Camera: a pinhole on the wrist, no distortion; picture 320 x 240 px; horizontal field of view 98.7 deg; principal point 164.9 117.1 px. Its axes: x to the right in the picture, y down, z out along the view. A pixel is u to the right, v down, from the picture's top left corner.
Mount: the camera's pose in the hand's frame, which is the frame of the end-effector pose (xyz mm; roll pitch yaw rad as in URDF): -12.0 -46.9 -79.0 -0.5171 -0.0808 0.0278
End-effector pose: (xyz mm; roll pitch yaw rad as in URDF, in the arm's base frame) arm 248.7 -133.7 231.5 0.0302 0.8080 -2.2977
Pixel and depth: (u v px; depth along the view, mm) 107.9 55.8 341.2
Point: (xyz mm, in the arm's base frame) 181.1 -173.9 557.8
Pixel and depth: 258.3 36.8 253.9
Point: 37.6 -291.2 289.5
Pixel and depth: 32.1 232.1 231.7
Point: 528.4 -164.4 423.7
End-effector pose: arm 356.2 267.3 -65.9 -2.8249 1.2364 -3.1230
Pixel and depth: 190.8 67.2 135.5
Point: 408.1 226.9 -85.0
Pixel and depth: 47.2 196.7 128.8
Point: 409.2 346.8 54.5
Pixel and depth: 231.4 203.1 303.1
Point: 486.7 496.0 -231.0
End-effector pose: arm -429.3 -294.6 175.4 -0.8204 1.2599 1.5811
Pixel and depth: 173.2 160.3 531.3
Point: -895.3 -361.6 178.5
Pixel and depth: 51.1 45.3 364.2
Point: -626.0 -174.9 578.1
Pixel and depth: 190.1 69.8 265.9
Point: -581.1 -166.1 203.7
